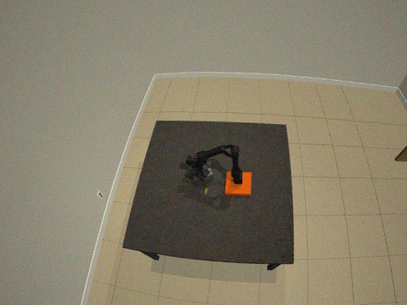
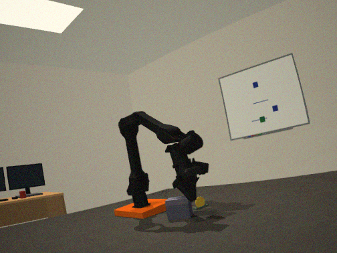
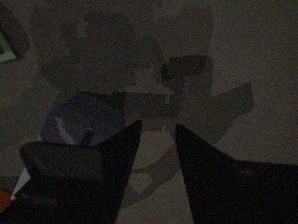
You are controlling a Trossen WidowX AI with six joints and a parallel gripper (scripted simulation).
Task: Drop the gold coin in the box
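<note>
My gripper tip is 15 cm to the right of the gold coin, 9 cm past it and 4 cm above it.
</note>
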